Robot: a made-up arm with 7 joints. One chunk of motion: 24 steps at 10 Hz.
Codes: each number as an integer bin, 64 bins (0 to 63) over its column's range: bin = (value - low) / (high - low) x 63, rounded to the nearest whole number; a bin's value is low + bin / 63 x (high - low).
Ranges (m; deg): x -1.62..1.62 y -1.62..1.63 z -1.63..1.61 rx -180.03..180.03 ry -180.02..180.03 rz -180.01..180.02
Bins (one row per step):
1: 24 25 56 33 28 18
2: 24 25 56 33 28 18
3: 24 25 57 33 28 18
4: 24 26 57 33 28 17
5: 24 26 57 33 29 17
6: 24 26 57 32 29 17
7: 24 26 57 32 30 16
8: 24 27 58 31 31 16
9: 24 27 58 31 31 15
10: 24 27 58 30 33 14
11: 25 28 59 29 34 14
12: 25 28 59 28 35 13
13: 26 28 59 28 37 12
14: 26 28 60 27 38 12
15: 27 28 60 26 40 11
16: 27 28 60 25 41 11
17: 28 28 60 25 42 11
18: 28 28 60 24 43 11
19: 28 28 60 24 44 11
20: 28 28 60 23 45 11
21: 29 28 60 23 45 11
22: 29 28 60 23 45 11
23: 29 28 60 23 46 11
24: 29 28 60 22 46 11
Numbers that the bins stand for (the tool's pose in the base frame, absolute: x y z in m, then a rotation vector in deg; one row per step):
1: -0.3857 -0.3303 1.2500 8.57 -20.00 -77.14
2: -0.3857 -0.3303 1.2500 8.57 -20.00 -77.14
3: -0.3857 -0.3303 1.3014 8.57 -20.00 -77.14
4: -0.3857 -0.2787 1.3014 8.57 -20.00 -82.86
5: -0.3857 -0.2787 1.3014 8.57 -14.28 -82.86
6: -0.3857 -0.2787 1.3014 2.86 -14.28 -82.86
7: -0.3857 -0.2787 1.3014 2.86 -8.57 -88.57
8: -0.3857 -0.2271 1.3529 -2.86 -2.85 -88.57
9: -0.3857 -0.2271 1.3529 -2.86 -2.85 -94.29
10: -0.3857 -0.2271 1.3529 -8.57 8.58 -100.00
11: -0.3343 -0.1756 1.4043 -14.29 14.29 -100.00
12: -0.3343 -0.1756 1.4043 -20.00 20.01 -105.72
13: -0.2829 -0.1756 1.4043 -20.00 31.44 -111.43
14: -0.2829 -0.1756 1.4557 -25.72 37.15 -111.43
15: -0.2314 -0.1756 1.4557 -31.43 48.58 -117.15
16: -0.2314 -0.1756 1.4557 -37.15 54.30 -117.15
17: -0.1800 -0.1756 1.4557 -37.15 60.01 -117.15
18: -0.1800 -0.1756 1.4557 -42.86 65.73 -117.15
19: -0.1800 -0.1756 1.4557 -42.86 71.44 -117.15
20: -0.1800 -0.1756 1.4557 -48.58 77.16 -117.15
21: -0.1286 -0.1756 1.4557 -48.58 77.16 -117.15
22: -0.1286 -0.1756 1.4557 -48.58 77.16 -117.15
23: -0.1286 -0.1756 1.4557 -48.58 82.87 -117.15
24: -0.1286 -0.1756 1.4557 -54.29 82.87 -117.15

